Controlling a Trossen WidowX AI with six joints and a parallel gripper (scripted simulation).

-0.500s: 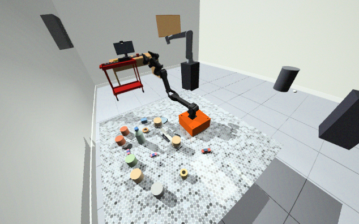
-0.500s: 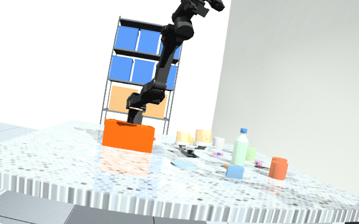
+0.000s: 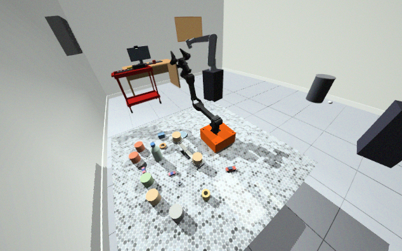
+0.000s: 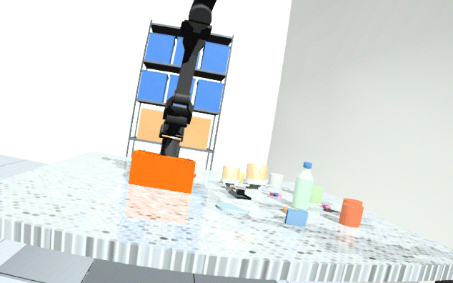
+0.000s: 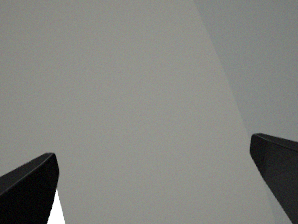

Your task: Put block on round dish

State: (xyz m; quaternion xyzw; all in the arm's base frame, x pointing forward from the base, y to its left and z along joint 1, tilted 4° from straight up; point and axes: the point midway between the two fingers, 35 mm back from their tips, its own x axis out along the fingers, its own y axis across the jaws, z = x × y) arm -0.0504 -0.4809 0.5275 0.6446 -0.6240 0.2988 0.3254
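My gripper tip is now 650 mm above the mint block, 540 mm to the right of it and 310 mm short of it. From my gripper tip the other things lie so: pale blue round dish: 690 mm below, 200 mm ahead, 190 mm to the left; green bottle: 580 mm below, 500 mm ahead, 280 mm to the left; blue box: 670 mm below, 350 mm ahead, 70 mm to the left.
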